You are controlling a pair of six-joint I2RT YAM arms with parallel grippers.
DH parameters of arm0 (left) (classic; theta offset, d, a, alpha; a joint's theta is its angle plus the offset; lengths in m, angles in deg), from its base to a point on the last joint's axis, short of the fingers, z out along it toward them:
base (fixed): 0 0 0 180
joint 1: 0 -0.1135 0.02 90
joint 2: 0 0 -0.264 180
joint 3: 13.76 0 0.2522 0
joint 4: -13.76 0 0.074 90
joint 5: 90 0 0 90
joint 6: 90 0.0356 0 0
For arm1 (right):
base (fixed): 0 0 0 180
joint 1: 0 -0.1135 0.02 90
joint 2: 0 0 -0.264 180
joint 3: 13.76 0 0.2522 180
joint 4: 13.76 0 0.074 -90
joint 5: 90 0 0 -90
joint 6: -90 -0.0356 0 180
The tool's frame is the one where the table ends.
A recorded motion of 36 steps. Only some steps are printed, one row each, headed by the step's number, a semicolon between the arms.
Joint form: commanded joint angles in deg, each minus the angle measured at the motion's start. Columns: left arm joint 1, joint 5, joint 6, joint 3, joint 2, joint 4; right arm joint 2, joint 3, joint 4, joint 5, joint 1, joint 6.
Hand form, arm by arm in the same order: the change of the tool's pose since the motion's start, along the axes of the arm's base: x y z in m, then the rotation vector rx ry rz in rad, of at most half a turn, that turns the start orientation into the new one. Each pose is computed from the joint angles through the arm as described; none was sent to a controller.
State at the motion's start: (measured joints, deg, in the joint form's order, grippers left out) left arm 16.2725 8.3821 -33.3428 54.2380 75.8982 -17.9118; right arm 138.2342 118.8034 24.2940 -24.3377 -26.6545 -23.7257
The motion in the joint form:
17: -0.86 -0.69 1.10 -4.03 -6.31 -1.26; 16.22 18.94 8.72 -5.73 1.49 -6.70
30: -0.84 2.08 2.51 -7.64 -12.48 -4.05; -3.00 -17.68 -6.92 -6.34 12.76 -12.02
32: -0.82 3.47 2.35 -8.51 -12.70 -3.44; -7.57 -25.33 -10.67 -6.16 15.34 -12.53
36: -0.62 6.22 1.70 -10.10 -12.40 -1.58; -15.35 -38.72 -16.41 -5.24 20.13 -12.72
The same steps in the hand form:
17: -0.0230 0.0113 0.0028 0.0159 -0.0258 0.0124; 0.0351 0.0043 -0.0565 0.0607 0.2051 -0.0332
30: -0.0483 0.0164 0.0026 0.0044 -0.0230 -0.0408; 0.0095 -0.1176 -0.0610 0.1145 0.2903 -0.2842
32: -0.0497 0.0158 -0.0007 -0.0123 -0.0176 -0.0581; -0.0038 -0.1437 -0.0585 0.1270 0.2817 -0.3357
36: -0.0502 0.0134 -0.0082 -0.0494 -0.0051 -0.0917; -0.0349 -0.1889 -0.0593 0.1310 0.2721 -0.4322

